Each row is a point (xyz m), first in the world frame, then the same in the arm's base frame.
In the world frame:
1: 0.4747 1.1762 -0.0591
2: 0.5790 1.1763 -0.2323
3: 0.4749 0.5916 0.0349
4: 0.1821 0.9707 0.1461
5: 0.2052 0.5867 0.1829
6: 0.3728 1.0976 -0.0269
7: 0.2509 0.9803 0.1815
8: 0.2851 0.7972 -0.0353
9: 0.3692 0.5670 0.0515
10: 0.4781 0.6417 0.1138
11: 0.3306 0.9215 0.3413
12: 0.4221 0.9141 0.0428
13: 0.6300 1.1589 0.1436
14: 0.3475 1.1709 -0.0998
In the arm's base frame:
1: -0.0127 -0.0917 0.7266
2: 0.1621 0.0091 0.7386
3: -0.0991 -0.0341 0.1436
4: -0.3817 -0.0853 0.5428
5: -0.4063 -0.0366 0.1602
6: -0.1227 -0.0541 0.6626
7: -0.3382 -0.1493 0.5339
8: -0.2162 0.0642 0.3882
9: -0.2010 0.0058 0.1353
10: -0.1310 -0.1151 0.1779
11: -0.3502 -0.3089 0.4351
12: -0.1263 -0.0930 0.4640
13: 0.0233 -0.3324 0.6474
14: -0.1043 0.0026 0.7507

